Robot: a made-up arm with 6 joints.
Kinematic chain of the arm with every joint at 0, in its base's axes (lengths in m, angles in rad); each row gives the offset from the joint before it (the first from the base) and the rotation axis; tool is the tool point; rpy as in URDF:
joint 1: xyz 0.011 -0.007 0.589 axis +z
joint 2: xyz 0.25 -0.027 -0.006 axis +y
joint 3: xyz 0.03 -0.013 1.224 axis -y
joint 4: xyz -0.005 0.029 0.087 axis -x
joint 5: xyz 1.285 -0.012 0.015 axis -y
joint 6: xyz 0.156 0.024 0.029 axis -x
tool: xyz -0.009 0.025 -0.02 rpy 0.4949 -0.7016 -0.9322
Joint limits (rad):
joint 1: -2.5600..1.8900
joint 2: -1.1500..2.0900
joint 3: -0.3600..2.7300
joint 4: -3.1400..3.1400
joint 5: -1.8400..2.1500
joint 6: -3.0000..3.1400
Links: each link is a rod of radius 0.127 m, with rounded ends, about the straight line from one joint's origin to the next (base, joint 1, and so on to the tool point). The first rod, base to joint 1, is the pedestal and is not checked.
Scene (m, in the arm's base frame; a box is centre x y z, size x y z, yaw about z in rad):
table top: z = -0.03
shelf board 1: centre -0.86 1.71 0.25 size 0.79 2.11 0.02 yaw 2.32
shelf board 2: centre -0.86 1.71 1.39 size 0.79 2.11 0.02 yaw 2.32
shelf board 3: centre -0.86 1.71 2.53 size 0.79 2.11 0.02 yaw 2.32
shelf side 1: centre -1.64 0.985 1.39 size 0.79 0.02 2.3 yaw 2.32
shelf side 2: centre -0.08 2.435 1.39 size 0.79 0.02 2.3 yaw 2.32
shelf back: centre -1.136 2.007 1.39 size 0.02 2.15 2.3 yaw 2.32
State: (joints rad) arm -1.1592 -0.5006 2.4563 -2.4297 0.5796 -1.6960
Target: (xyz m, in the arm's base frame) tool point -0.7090 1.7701 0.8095
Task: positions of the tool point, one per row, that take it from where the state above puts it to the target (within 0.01 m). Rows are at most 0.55 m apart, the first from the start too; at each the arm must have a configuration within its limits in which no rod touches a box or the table.
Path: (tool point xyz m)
1: -0.3563 1.5932 1.8853
2: 0.0691 1.6087 1.8443
3: 0.4767 1.5125 1.8027
4: 0.8376 1.3152 1.7604
5: 0.5518 1.5946 1.5420
6: 0.1730 1.7806 1.3085
7: -0.2624 1.8440 1.0630
8: -0.7090 1.7701 0.8096

